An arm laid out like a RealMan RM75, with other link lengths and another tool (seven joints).
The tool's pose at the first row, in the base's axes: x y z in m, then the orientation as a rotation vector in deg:
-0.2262, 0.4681, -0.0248, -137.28, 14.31, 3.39
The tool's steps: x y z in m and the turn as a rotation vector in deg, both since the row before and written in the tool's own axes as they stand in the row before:
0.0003, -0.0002, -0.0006, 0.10, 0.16, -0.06
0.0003, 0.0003, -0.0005, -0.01, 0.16, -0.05
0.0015, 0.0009, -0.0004, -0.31, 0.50, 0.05
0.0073, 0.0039, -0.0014, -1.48, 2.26, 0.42
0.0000, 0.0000, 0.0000, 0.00, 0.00, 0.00
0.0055, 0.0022, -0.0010, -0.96, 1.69, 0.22
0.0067, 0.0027, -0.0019, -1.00, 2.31, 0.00
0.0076, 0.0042, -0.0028, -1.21, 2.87, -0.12
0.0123, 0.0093, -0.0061, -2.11, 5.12, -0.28
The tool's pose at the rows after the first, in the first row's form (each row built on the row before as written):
-0.2259, 0.4678, -0.0243, -137.20, 14.31, 3.16
-0.2257, 0.4672, -0.0242, -137.23, 14.33, 2.95
-0.2244, 0.4660, -0.0247, -137.57, 14.63, 2.42
-0.2181, 0.4610, -0.0270, -139.15, 16.25, 0.09
-0.2181, 0.4610, -0.0270, -139.15, 16.25, 0.09
-0.2133, 0.4576, -0.0280, -140.17, 17.34, -1.74
-0.2075, 0.4529, -0.0286, -141.26, 18.45, -4.44
-0.2014, 0.4461, -0.0291, -142.55, 19.68, -7.88
-0.1926, 0.4320, -0.0295, -144.63, 21.79, -14.16

